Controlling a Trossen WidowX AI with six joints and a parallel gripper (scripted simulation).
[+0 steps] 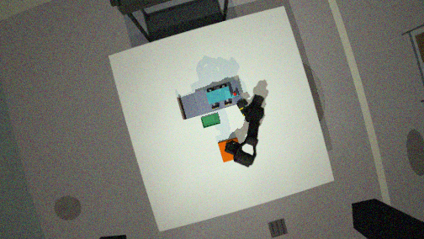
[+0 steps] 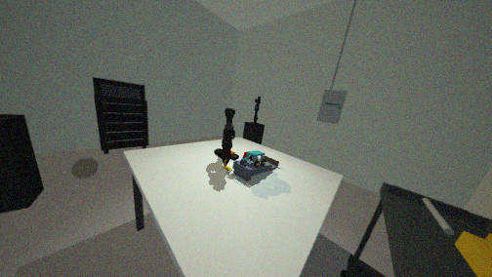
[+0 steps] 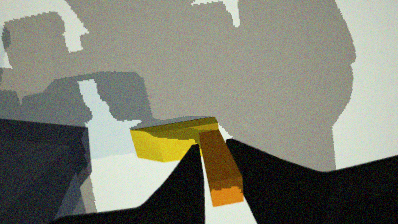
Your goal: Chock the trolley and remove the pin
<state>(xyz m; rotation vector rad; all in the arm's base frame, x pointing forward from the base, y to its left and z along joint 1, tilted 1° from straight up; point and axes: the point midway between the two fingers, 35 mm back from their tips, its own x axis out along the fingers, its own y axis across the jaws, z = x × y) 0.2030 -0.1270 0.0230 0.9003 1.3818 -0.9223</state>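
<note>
Now: the red-headed stop pin 13 cm ahead of my gripper tip, 10 cm above it and 6 cm to the left of it. Round my gripper tip: yellow chock: 2 cm ahead, 1 cm to the left, 1 cm below; grey ramp: 17 cm to the left, 13 cm ahead, 2 cm above; teal trolley: 16 cm to the left, 13 cm ahead, 8 cm above.
</note>
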